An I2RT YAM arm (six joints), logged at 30 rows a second.
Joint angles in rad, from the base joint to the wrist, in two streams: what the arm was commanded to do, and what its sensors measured. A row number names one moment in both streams.
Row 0, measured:
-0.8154, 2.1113, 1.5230, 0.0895, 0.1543, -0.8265
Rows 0 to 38, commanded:
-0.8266, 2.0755, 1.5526, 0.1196, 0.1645, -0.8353
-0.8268, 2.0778, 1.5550, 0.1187, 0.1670, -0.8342
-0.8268, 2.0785, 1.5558, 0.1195, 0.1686, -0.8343
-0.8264, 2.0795, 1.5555, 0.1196, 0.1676, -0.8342
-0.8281, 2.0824, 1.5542, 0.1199, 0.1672, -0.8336
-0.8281, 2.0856, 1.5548, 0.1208, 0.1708, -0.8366
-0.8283, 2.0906, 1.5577, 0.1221, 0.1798, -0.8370
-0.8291, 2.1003, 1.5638, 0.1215, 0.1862, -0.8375
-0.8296, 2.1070, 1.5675, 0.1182, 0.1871, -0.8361
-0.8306, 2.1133, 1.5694, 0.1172, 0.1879, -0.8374
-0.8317, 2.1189, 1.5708, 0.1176, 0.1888, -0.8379
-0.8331, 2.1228, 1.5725, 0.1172, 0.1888, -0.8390
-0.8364, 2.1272, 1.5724, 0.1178, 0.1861, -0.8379
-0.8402, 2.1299, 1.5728, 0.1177, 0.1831, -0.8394
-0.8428, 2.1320, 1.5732, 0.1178, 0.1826, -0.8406
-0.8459, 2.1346, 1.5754, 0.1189, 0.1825, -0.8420
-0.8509, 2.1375, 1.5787, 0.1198, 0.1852, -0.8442
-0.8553, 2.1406, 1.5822, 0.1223, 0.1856, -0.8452
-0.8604, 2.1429, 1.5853, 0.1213, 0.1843, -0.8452
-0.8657, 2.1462, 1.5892, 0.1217, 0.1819, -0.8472
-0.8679, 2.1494, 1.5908, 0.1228, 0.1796, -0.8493
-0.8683, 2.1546, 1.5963, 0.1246, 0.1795, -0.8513
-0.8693, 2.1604, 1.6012, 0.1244, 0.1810, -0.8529
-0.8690, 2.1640, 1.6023, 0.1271, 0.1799, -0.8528
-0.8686, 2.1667, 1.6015, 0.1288, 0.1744, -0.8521
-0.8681, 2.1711, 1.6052, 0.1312, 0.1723, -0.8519
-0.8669, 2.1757, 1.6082, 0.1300, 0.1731, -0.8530
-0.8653, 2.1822, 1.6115, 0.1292, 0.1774, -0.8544
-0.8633, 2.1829, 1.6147, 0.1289, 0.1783, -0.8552
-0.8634, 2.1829, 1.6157, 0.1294, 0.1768, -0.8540
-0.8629, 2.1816, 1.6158, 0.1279, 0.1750, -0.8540
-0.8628, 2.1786, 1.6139, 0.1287, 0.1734, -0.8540
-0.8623, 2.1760, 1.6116, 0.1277, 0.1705, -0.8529
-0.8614, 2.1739, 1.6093, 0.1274, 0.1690, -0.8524
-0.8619, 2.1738, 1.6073, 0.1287, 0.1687, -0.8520
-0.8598, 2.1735, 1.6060, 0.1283, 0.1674, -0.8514
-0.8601, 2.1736, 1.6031, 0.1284, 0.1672, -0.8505
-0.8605, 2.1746, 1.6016, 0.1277, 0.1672, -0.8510
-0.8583, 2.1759, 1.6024, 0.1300, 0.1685, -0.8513
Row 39, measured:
-0.8589, 2.1681, 1.5799, 0.0967, 0.1673, -0.8532
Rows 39 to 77, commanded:
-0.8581, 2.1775, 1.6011, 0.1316, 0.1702, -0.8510
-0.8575, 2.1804, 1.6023, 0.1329, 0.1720, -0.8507
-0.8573, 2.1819, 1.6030, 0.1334, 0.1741, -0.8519
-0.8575, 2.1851, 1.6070, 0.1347, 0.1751, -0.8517
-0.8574, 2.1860, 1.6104, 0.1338, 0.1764, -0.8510
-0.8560, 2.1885, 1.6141, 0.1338, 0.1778, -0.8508
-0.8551, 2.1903, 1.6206, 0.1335, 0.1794, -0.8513
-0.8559, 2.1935, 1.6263, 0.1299, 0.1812, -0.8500
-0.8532, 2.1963, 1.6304, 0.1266, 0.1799, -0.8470
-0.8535, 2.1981, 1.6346, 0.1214, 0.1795, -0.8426
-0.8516, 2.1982, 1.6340, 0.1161, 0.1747, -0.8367
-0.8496, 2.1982, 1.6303, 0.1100, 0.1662, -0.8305
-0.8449, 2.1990, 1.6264, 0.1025, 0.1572, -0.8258
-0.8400, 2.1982, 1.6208, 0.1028, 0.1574, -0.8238
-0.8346, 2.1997, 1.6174, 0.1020, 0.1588, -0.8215
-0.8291, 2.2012, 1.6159, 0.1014, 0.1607, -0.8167
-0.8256, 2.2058, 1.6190, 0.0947, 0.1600, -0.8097
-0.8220, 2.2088, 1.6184, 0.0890, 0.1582, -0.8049
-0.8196, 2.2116, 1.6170, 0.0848, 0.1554, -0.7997
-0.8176, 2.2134, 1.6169, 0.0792, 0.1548, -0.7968
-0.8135, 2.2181, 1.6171, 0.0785, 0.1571, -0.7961
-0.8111, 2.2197, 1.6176, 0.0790, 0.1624, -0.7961
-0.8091, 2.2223, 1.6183, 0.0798, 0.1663, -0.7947
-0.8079, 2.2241, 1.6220, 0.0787, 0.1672, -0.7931
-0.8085, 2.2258, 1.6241, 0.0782, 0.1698, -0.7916
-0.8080, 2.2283, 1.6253, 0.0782, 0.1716, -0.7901
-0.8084, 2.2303, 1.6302, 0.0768, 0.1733, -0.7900
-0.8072, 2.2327, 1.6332, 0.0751, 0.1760, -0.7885
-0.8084, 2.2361, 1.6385, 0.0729, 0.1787, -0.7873
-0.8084, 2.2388, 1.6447, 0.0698, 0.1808, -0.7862
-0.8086, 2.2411, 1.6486, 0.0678, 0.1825, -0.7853
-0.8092, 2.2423, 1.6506, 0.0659, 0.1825, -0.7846
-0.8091, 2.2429, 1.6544, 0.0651, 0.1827, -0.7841
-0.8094, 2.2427, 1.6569, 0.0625, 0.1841, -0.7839
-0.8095, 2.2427, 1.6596, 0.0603, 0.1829, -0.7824
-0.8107, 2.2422, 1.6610, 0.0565, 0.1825, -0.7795
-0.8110, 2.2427, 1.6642, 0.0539, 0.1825, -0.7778
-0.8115, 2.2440, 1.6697, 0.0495, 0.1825, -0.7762
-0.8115, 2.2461, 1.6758, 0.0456, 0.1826, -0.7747
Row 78, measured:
-0.8139, 2.2230, 1.6348, 0.0555, 0.1768, -0.7998
